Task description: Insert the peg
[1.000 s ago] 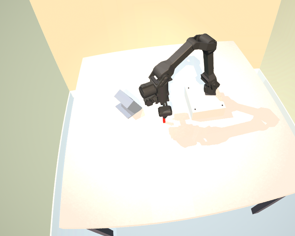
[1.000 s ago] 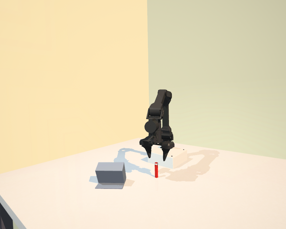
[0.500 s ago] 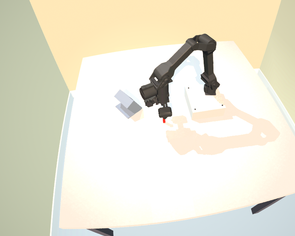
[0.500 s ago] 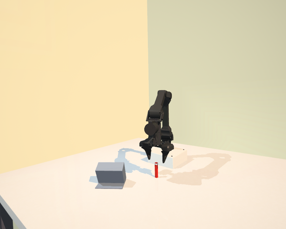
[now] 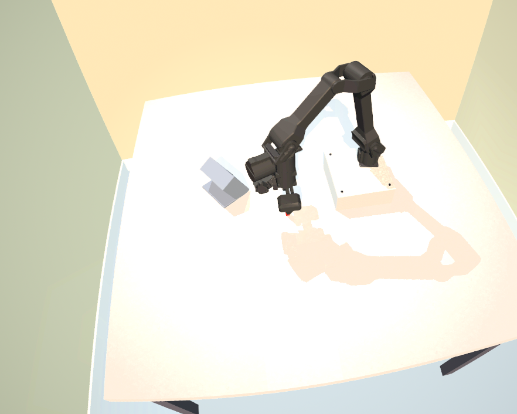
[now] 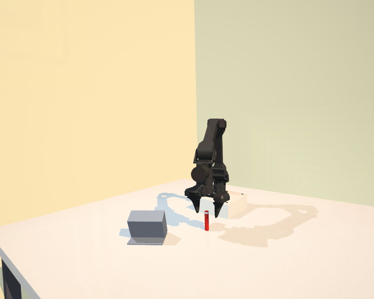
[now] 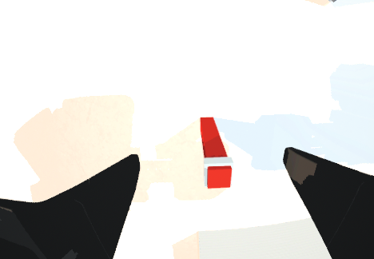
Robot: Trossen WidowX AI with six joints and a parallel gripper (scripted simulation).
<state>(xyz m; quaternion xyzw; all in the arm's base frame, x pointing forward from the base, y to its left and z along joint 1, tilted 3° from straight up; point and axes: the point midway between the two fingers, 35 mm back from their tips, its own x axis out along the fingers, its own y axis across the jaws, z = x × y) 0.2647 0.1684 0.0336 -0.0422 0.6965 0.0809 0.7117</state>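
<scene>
Now: gripper tip 10 mm above the red square peg. Also, from my gripper tip: grey sloped panel: 210 mm ahead, 110 mm to the right, 20 mm below.
</scene>
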